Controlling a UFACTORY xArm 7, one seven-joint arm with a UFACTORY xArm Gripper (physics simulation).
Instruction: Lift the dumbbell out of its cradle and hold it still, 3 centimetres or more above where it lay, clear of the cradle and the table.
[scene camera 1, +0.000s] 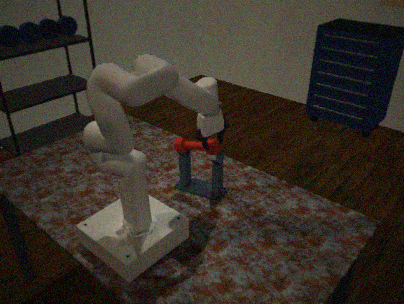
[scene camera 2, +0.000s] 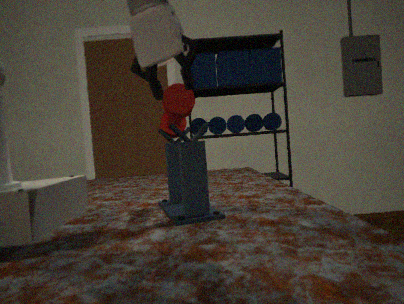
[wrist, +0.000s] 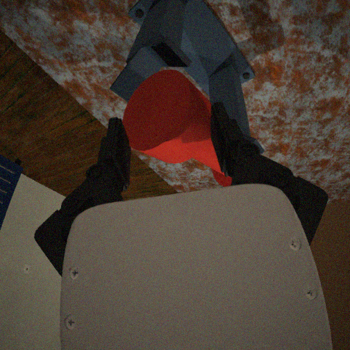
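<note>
The red dumbbell (scene camera 1: 196, 145) (scene camera 2: 179, 101) (wrist: 165, 110) is tilted. Its near head, in the scene camera 2 view, is up above the forked top of the near post of the blue-grey cradle (scene camera 1: 185, 169) (scene camera 2: 187, 172) (wrist: 227, 92). Its far head is lower, close to the far post; whether it touches that fork is hidden. My gripper (scene camera 1: 212, 142) (scene camera 2: 174, 92) (wrist: 167, 124) is shut on the raised head, with one black finger on each side of it. The cradle stands upright on the table (scene camera 1: 280, 240) (scene camera 2: 250, 260) (wrist: 295, 100).
The arm's white base (scene camera 1: 132, 250) (scene camera 2: 60, 205) stands on the table beside the cradle. A dark shelf rack (scene camera 1: 90, 45) (scene camera 2: 287, 125) with blue balls stands beyond the table. A blue drawer cabinet (scene camera 1: 345, 75) stands on the wooden floor, away from the table.
</note>
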